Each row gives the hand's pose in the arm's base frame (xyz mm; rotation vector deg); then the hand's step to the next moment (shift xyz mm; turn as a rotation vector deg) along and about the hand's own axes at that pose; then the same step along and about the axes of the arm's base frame.
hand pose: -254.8 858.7 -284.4 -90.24 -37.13 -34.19
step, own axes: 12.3 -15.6 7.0 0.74 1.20 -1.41
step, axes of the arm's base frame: -2.3 8.9 19.0 1.36 -1.44 -0.18
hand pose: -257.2 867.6 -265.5 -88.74 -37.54 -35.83
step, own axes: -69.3 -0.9 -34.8 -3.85 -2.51 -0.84
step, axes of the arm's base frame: -48.8 -37.8 -47.0 -4.48 -0.86 -1.00
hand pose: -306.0 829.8 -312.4 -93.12 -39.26 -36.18
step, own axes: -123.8 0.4 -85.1 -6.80 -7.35 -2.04
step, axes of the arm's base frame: -86.3 -95.3 -77.7 -10.07 -1.71 0.26
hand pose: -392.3 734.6 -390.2 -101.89 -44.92 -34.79
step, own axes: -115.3 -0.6 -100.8 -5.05 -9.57 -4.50
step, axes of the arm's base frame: -79.5 -120.8 -50.6 -10.68 -3.14 3.67
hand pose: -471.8 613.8 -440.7 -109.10 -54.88 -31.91
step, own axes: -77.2 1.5 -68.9 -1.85 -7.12 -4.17
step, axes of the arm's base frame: -44.7 -90.9 -21.0 -6.80 -2.30 4.47
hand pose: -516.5 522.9 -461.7 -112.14 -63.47 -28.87
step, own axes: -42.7 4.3 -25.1 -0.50 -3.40 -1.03
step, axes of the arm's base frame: -18.0 -43.6 -15.6 -3.09 -0.12 1.82
